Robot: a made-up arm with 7 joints.
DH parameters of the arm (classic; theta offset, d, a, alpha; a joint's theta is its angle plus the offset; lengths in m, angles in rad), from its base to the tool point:
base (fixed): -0.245 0 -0.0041 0
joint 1: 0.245 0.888 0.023 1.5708
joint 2: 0 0.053 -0.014 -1.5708
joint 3: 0 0.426 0.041 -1.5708
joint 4: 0 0.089 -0.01 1.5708
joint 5: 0 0.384 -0.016 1.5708
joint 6: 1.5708 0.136 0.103 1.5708
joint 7: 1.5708 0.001 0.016 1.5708
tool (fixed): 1.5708 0.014 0 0
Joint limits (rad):
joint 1: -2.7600..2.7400
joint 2: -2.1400..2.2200
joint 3: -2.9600..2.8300
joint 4: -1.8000..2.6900
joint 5: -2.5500..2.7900
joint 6: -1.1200..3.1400
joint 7: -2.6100..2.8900
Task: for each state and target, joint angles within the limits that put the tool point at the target. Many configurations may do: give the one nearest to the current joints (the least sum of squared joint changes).
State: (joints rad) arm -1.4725 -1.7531 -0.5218 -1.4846 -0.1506 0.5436 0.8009
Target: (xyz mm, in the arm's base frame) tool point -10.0 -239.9 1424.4
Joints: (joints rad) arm -1.5906 -1.2816 -0.2520 -1.5087 -0.1229 0.5113 0.7815
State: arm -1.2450 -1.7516 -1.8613 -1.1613 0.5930 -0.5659 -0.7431
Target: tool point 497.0 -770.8 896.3
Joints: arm -1.0993 -1.5209 -1.8180 -0.6280 0.7090 -0.4954 -0.7234
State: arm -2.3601 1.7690 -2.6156 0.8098 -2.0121 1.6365 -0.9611
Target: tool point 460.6 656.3 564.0
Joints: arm -2.6932 1.8617 -2.6968 0.6904 -1.9129 1.4823 -0.9494
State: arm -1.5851 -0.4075 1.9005 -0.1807 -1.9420 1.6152 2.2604
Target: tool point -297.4 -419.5 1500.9
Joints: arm -1.4053 -0.6671 1.9990 -0.4881 -1.8003 1.7830 2.2613
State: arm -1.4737 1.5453 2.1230 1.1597 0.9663 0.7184 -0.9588
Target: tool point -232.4 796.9 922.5
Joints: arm -0.9394 1.3408 2.1488 0.6744 0.8134 0.7016 -0.9725
